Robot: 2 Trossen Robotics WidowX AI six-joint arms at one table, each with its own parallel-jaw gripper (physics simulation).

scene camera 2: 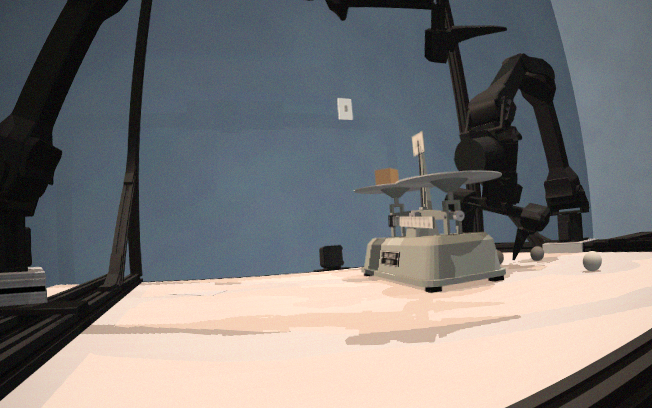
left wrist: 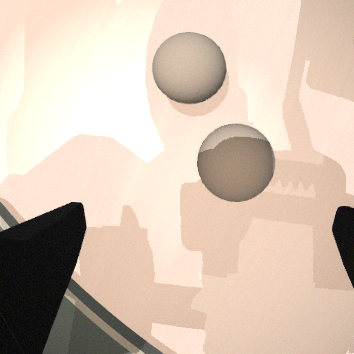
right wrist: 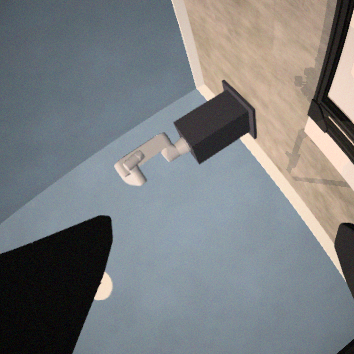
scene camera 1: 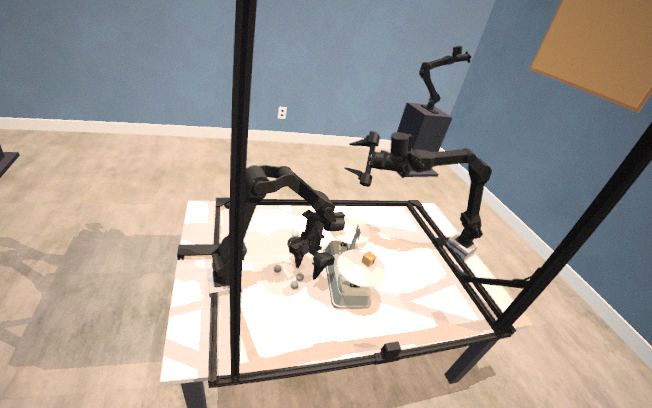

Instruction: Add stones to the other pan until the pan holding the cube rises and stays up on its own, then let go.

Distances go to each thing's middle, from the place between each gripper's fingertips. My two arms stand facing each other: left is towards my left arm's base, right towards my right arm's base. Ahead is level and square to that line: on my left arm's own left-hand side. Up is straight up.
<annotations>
My left hand is 150 mm to the left of the grey balance scale (scene camera 2: 422, 257), 90 mm below it and 20 mm past it.
Now: the grey balance scale 260 mm behind my right hand, 230 mm below it and 30 mm to the left of it.
</annotations>
